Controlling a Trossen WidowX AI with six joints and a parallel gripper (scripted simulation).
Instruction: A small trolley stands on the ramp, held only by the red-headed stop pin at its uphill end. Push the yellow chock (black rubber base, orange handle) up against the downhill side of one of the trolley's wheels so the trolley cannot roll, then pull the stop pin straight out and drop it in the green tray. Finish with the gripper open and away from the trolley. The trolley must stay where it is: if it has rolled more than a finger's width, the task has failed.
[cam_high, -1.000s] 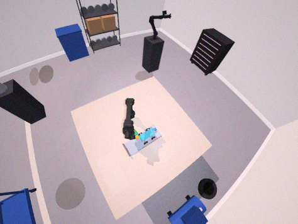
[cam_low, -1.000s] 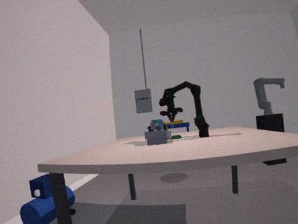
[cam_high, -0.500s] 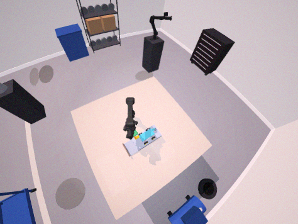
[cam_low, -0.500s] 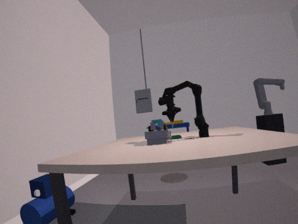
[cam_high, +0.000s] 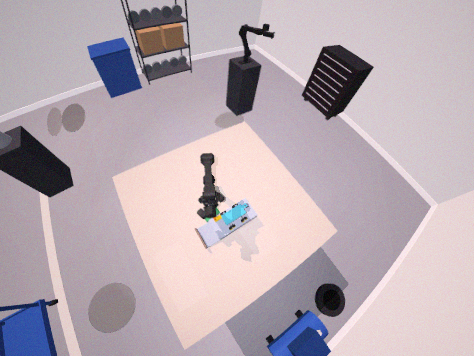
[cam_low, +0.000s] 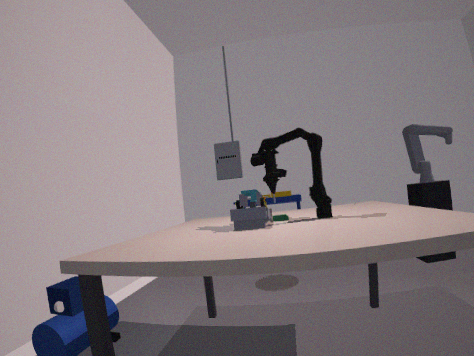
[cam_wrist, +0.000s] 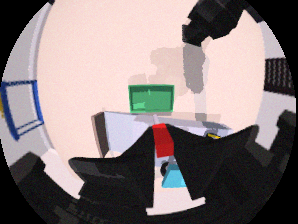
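Now: the yellow chock 50 mm below my gripper tip, 50 mm ahead of it and 20 mm to the left of it. From my gripper tip the other things lie so: cyan trolley 110 mm to the left, 110 mm ahead, 20 mm below; red-headed stop pin right at my gripper tip.
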